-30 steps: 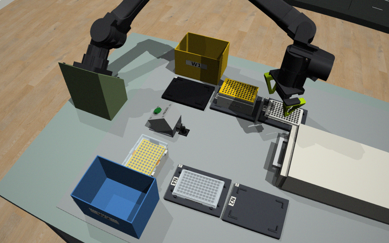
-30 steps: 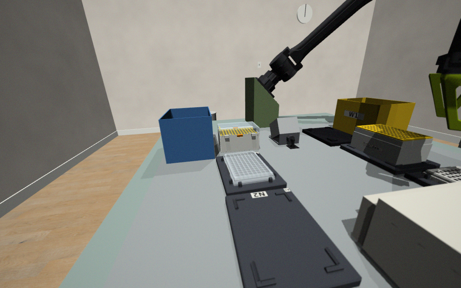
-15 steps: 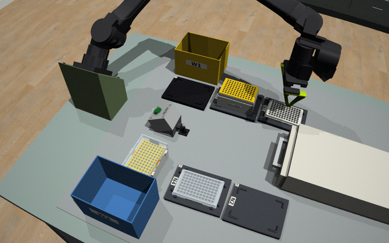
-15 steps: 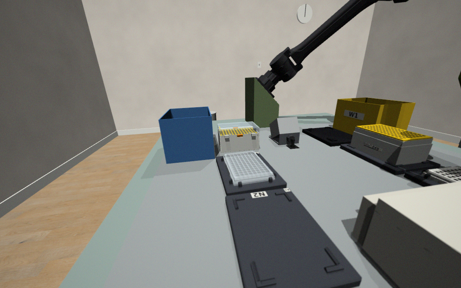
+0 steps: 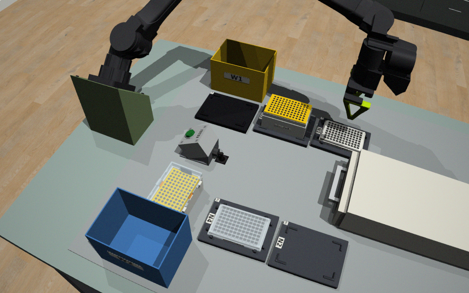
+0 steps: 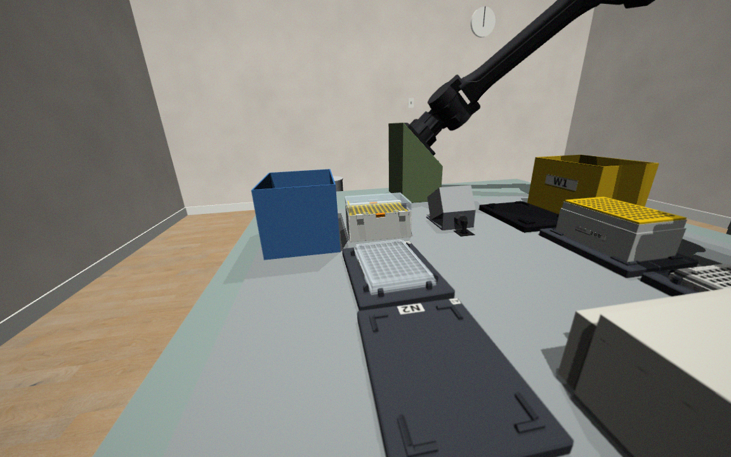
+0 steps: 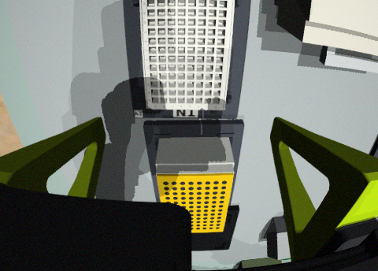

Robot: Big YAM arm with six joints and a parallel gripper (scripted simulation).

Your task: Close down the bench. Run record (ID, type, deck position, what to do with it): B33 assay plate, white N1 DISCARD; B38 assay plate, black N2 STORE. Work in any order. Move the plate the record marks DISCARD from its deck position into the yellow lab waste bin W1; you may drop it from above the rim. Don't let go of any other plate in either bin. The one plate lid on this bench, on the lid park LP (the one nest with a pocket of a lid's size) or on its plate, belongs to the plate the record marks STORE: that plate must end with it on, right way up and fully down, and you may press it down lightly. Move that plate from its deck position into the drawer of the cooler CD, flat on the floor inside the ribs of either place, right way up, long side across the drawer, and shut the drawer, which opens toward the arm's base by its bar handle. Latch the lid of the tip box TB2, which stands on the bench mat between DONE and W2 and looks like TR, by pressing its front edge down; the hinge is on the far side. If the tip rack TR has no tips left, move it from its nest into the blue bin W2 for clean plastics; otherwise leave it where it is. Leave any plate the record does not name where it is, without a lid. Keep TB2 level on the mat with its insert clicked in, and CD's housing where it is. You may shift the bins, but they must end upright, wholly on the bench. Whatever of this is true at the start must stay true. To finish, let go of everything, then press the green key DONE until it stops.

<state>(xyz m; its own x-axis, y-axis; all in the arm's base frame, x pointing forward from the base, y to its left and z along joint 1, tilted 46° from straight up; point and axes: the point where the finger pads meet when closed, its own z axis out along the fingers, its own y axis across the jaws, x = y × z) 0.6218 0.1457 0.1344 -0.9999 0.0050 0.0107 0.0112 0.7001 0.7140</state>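
Right now my hand is 13 cm above the white assay plate. From my hand the other things lie so: nest N3: 17 cm behind, 14 cm below, 1 cm to the right; then nest N1: 14 cm below; then tip rack TR: 18 cm behind, 9 cm below, 1 cm to the right.
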